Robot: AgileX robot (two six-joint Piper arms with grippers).
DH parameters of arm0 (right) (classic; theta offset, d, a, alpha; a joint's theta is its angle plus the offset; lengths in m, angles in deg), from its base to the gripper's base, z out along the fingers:
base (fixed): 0 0 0 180
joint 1: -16.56 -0.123 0 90
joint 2: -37.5 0 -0.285 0
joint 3: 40.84 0 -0.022 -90
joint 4: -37.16 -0.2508 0 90
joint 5: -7.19 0 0.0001 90
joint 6: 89.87 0.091 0 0
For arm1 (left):
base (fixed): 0 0 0 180
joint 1: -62.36 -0.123 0 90
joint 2: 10.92 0 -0.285 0
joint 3: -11.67 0 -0.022 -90
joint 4: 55.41 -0.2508 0 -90
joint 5: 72.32 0 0.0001 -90
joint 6: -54.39 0.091 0 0
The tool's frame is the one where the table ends.
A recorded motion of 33 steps. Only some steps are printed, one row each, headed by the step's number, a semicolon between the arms.
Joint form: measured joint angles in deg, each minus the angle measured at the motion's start. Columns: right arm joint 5, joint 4, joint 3, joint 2, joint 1, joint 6; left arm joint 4, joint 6, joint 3, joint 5, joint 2, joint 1.
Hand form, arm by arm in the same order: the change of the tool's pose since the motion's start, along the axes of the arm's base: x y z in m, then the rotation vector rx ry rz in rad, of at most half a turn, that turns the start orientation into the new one. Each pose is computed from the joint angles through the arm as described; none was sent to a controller.
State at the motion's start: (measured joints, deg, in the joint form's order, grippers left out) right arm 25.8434 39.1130 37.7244 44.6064 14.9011 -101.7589; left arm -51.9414 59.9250 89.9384 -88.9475 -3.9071 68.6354
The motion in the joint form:
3: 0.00 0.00 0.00 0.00 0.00 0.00; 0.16 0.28 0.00 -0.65 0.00 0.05
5: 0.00 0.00 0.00 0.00 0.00 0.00; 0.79 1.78 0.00 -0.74 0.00 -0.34
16: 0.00 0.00 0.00 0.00 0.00 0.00; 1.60 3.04 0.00 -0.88 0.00 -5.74
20: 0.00 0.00 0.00 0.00 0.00 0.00; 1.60 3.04 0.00 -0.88 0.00 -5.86
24: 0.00 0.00 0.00 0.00 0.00 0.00; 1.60 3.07 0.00 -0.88 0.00 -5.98
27: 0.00 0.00 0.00 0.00 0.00 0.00; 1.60 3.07 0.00 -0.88 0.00 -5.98
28: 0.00 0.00 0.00 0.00 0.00 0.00; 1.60 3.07 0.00 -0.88 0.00 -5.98
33: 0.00 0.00 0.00 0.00 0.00 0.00; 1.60 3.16 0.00 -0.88 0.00 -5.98
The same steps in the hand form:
3: 0.0000 0.0000 0.0000 0.0000 0.0000 0.0000; -0.0002 -0.0002 -0.0010 0.0033 0.0109 -0.0028
5: 0.0000 0.0000 0.0000 0.0000 0.0000 0.0000; -0.0003 -0.0001 -0.0011 0.0179 0.0104 -0.0027
16: 0.0000 0.0000 0.0000 0.0000 0.0000 0.0000; 0.0002 0.0046 -0.0013 0.0249 0.0127 0.0854
20: 0.0000 0.0000 0.0000 0.0000 0.0000 0.0000; 0.0002 0.0047 -0.0013 0.0249 0.0127 0.0875
24: 0.0000 0.0000 0.0000 0.0000 0.0000 0.0000; 0.0002 0.0048 -0.0013 0.0254 0.0127 0.0895
27: 0.0000 0.0000 0.0000 0.0000 0.0000 0.0000; 0.0002 0.0048 -0.0013 0.0254 0.0127 0.0895
28: 0.0000 0.0000 0.0000 0.0000 0.0000 0.0000; 0.0002 0.0048 -0.0013 0.0254 0.0127 0.0895
33: 0.0000 0.0000 0.0000 0.0000 0.0000 0.0000; 0.0002 0.0048 -0.0013 0.0269 0.0126 0.0892

